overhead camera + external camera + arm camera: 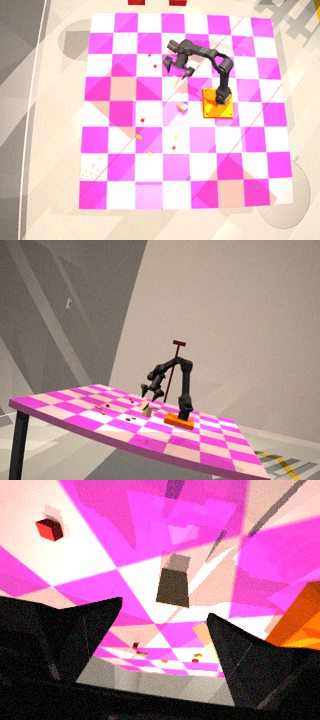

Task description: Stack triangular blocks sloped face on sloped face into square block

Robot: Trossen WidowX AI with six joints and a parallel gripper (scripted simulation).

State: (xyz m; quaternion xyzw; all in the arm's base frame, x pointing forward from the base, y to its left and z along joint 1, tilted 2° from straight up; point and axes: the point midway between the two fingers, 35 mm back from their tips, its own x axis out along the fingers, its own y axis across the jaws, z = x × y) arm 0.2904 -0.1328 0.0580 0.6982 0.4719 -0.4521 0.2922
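My gripper tip is now 50 mm above the triangular block and 10 mm to the right of it. The rest, counted from my gripper tip: tan bar 380 mm to the left, 200 mm ahead, 70 mm below.
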